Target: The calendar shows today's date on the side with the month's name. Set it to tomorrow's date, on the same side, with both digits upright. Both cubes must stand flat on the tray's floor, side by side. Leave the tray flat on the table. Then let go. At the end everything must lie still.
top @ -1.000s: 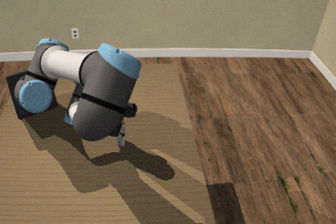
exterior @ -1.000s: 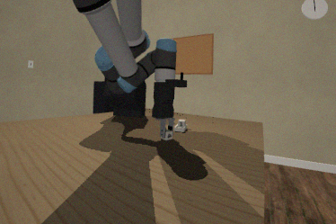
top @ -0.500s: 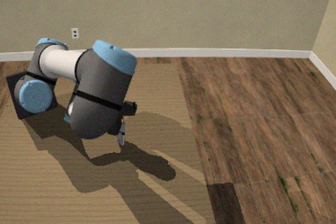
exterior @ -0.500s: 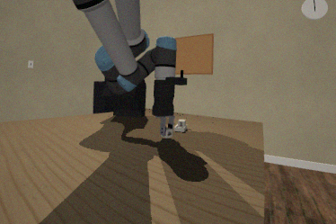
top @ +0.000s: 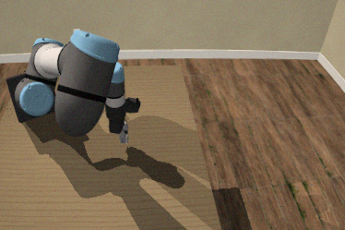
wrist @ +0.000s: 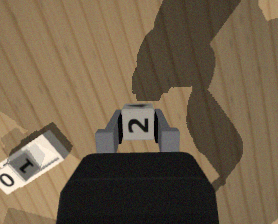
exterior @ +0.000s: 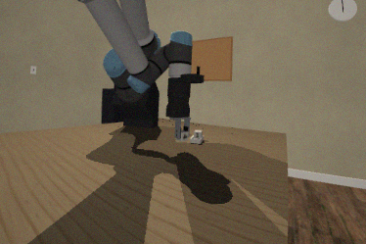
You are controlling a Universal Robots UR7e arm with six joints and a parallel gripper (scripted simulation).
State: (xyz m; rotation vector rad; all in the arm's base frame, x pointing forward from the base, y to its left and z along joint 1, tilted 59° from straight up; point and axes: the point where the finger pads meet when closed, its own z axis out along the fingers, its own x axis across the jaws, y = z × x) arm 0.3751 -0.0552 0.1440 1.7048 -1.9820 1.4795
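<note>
The white tray is 15 cm to the left of my hand and 5 cm below it. Also, from my hand: white digit cube: 1 cm below.
</note>
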